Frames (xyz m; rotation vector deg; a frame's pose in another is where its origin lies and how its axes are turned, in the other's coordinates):
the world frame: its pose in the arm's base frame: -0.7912 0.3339 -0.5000 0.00 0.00 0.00
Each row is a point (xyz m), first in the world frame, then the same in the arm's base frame.
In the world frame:
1: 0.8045 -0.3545 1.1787
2: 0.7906 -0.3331 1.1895
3: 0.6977 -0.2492 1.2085
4: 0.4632 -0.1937 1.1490
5: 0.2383 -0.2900 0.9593
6: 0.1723 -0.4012 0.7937
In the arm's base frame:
1: 0.0133 -0.0206 0.6787
2: -0.0006 0.0008 0.6895
3: -0.0935 0.0847 0.7085
4: -0.3280 0.1402 0.6490
5: -0.5529 0.0439 0.4593
6: -0.6189 -0.0673 0.2937

